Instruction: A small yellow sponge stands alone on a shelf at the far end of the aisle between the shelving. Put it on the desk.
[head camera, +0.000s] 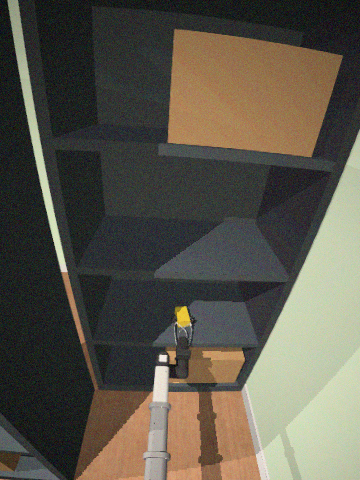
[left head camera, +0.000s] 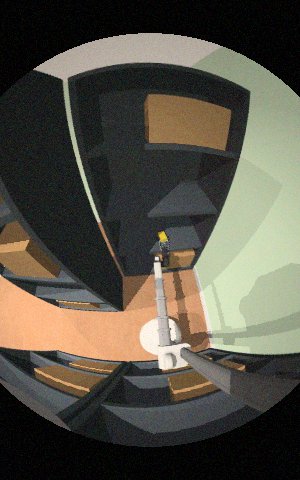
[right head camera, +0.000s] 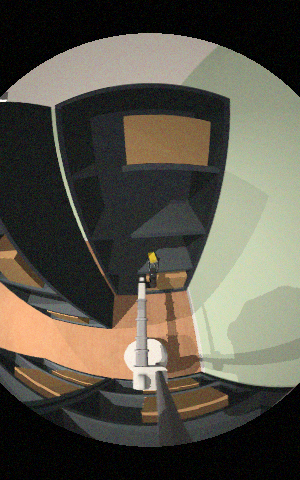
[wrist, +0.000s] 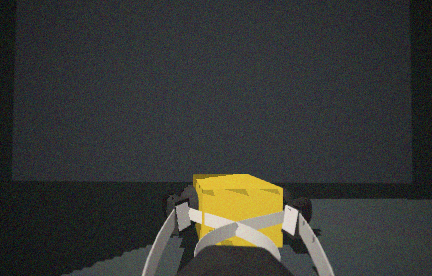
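Note:
The yellow sponge is at the lower open shelf of the dark unit at the aisle's end. My gripper is shut on the sponge, with one dark fingertip against each side. The arm reaches forward over the floor and the fingers are inside the shelf bay. The sponge's underside is hidden behind the gripper in the wrist view, so I cannot tell whether it touches the shelf. The desk does not show in these views.
A cardboard box sits in the bay below the gripper, and a large box stands on a high shelf. A dark shelving side panel stands left, a pale green wall right. Shelving with boxes also lies near the base.

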